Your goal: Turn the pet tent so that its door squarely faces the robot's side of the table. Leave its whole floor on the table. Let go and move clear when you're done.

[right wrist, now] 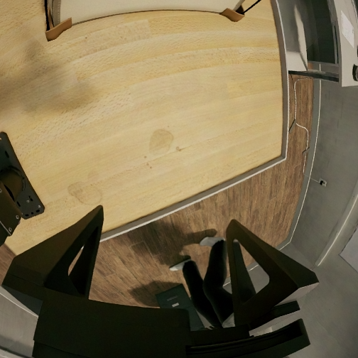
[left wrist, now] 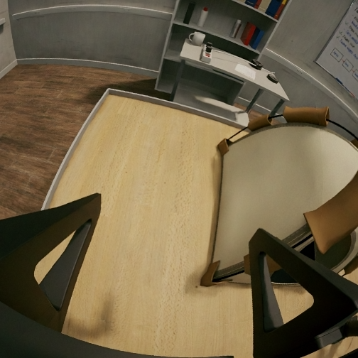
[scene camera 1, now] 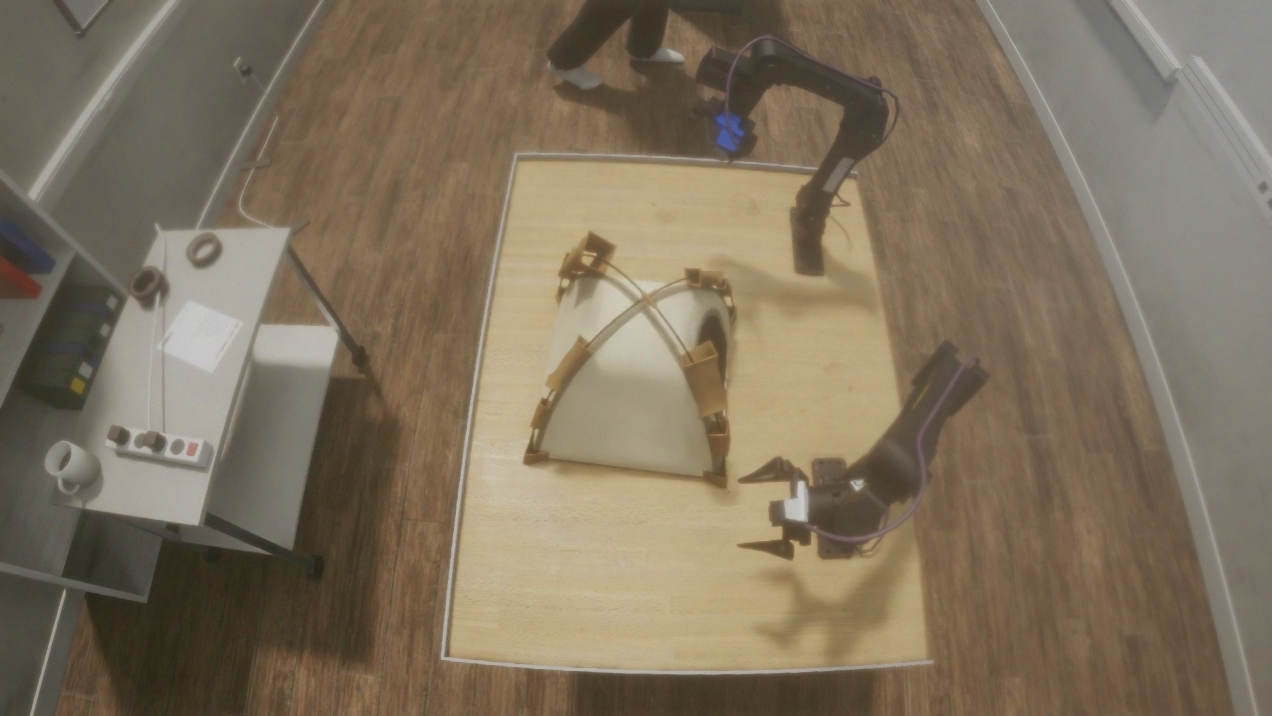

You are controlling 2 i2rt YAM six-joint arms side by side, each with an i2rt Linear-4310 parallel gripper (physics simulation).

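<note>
The pale pet tent, with crossed poles and brown corner pieces, stands upright on the table. Its visible corners appear to rest on the table. Its dark door faces the right of scene camera 1, where the arm bases are; the tent's lower edge there slants slightly down to the right. My left gripper is open and empty, apart from the tent, just beyond its lower right corner. My right gripper is open and empty near the table's top edge, away from the tent.
The arm bases stand near the table's right side. A person stands past the top edge. A side desk with a mug and a power strip stands left of the table.
</note>
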